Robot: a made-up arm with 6 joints.
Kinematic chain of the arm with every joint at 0, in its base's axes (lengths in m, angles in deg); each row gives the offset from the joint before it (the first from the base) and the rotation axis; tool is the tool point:
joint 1: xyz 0 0 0.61 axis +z
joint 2: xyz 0.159 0 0 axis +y
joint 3: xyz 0 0 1.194 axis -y
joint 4: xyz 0 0 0.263 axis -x
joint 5: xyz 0.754 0 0 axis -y
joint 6: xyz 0.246 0 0 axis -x
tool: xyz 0 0 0
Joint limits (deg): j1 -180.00..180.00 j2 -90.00..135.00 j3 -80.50..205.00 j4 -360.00..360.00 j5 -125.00..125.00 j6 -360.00..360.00
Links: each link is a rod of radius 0.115 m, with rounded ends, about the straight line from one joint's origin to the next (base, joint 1, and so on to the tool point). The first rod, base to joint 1, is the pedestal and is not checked.
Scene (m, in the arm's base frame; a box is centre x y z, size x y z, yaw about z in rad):
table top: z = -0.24
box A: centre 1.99 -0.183 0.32 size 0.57 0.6 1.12 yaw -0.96
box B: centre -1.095 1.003 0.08 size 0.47 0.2 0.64 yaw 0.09
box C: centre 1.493 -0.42 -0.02 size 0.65 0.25 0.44 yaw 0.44
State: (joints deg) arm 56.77 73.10 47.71 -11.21 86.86 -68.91
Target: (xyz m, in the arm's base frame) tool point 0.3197 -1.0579 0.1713
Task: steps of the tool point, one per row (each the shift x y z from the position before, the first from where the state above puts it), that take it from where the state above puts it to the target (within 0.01 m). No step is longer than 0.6 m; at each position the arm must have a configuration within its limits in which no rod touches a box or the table.
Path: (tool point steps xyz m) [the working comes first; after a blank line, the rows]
Joints at the target: -63.76 68.05 -61.25 -48.31 80.05 -68.91
Straight joint move there: touches box A, box C.

1: 0.3515 -0.4241 0.1920
2: 0.2007 -0.4949 0.1764
3: 0.0383 -0.5106 0.1579
4: -0.1152 -0.4727 0.1355
5: -0.2426 -0.3882 0.1109
6: -0.3299 -0.2704 0.0839
7: -0.3688 -0.1360 0.0550
8: -0.3593 -0.0033 0.0259
9: 0.1440 -0.2824 -0.3585
10: 0.0468 -0.1650 -0.4246
11: -0.0426 -0.0302 -0.4288
12: -0.1096 0.0985 -0.3714
13: -0.1451 0.1983 -0.2662

